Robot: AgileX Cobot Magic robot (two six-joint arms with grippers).
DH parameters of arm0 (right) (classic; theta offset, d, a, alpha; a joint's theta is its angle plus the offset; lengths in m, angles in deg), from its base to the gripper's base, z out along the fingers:
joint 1: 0 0.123 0 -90
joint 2: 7.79 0 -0.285 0
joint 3: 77.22 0 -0.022 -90
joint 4: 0 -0.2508 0 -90
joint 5: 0 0 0.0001 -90
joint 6: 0 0.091 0 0
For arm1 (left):
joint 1: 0 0.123 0 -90
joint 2: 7.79 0 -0.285 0
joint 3: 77.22 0 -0.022 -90
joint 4: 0 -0.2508 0 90
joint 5: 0 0 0.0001 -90
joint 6: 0 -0.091 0 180
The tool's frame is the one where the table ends.
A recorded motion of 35 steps. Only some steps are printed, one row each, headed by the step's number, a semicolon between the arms.
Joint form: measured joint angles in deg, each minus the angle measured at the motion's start. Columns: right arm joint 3, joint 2, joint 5, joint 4, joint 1, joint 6; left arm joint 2, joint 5, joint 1, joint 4, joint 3, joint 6.
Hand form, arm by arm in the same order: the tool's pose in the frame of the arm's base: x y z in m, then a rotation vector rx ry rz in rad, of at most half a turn. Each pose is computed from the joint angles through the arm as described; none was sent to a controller.
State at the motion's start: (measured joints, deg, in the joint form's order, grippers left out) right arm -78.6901 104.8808 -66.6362 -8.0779 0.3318 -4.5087; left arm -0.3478 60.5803 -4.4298 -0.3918 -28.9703 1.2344
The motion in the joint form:
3: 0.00 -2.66 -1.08 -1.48 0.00 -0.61; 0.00 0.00 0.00 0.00 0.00 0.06
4: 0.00 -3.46 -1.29 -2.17 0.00 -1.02; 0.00 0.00 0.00 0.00 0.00 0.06
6: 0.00 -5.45 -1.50 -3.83 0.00 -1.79; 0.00 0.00 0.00 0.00 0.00 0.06
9: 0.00 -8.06 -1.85 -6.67 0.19 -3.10; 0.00 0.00 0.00 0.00 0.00 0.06
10: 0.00 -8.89 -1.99 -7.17 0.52 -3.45; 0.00 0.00 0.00 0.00 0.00 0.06
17: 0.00 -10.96 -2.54 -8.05 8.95 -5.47; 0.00 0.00 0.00 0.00 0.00 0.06
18: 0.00 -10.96 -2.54 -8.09 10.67 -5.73; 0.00 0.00 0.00 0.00 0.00 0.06
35: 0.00 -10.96 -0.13 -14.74 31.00 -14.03; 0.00 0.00 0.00 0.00 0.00 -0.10
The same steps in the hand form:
3: 0.3484 0.0160 0.2422 -0.0563 3.0605 0.2355; -0.0062 0.0010 0.2791 0.0552 2.0290 -0.0548
4: 0.3464 0.0170 0.2472 -0.0628 3.0477 0.2516; -0.0062 0.0010 0.2791 0.0552 2.0290 -0.0548
6: 0.3417 0.0194 0.2596 -0.0729 3.0107 0.2888; -0.0062 0.0010 0.2791 0.0552 2.0290 -0.0548
9: 0.3347 0.0246 0.2759 -0.0957 2.9593 0.3524; -0.0062 0.0010 0.2791 0.0552 2.0290 -0.0548
10: 0.3321 0.0272 0.2809 -0.1120 2.9449 0.3633; -0.0062 0.0010 0.2791 0.0552 2.0290 -0.0548
17: 0.3177 0.0759 0.2930 -0.3798 2.9052 0.3997; -0.0062 0.0010 0.2791 0.0552 2.0290 -0.0548
18: 0.3153 0.0854 0.2930 -0.4301 2.9011 0.4046; -0.0062 0.0010 0.2791 0.0552 2.0290 -0.0548
35: 0.2651 0.1994 0.2969 -1.0679 2.6988 0.5968; -0.0062 0.0010 0.2791 0.0580 2.0289 -0.0531

